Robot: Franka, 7 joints.
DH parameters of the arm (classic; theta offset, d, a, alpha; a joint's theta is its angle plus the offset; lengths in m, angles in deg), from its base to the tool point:
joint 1: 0 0.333 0 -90
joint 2: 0 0 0 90
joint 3: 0 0.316 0.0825 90
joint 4: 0 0 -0.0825 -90
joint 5: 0 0.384 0 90
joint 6: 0 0 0.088 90
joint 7: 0 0.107 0 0
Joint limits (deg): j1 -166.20..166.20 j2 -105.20..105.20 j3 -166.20..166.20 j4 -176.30..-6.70 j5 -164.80..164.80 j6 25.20..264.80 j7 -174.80..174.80
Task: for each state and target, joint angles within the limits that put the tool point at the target. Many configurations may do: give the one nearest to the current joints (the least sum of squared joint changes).
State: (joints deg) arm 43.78 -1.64 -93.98 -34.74 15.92 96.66 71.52
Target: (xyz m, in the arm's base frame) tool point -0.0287 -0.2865 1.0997
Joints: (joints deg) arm 33.30 -12.85 -97.42 -16.43 15.19 101.91 71.52
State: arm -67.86 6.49 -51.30 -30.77 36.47 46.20 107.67
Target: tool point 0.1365 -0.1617 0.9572
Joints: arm -47.70 3.54 -34.86 -10.64 47.01 25.95 107.67
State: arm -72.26 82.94 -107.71 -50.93 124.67 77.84 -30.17
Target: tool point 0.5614 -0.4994 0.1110
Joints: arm -32.95 100.37 -100.60 -22.95 128.22 67.31 -30.17
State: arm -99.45 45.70 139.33 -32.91 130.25 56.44 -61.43
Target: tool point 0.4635 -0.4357 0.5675
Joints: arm -64.97 87.29 110.73 -60.26 118.97 25.20 -61.43
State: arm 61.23 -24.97 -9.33 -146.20 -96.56 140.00 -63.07
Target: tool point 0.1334 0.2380 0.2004
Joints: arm 65.12 -12.89 -6.17 -171.99 -96.77 142.46 -63.07
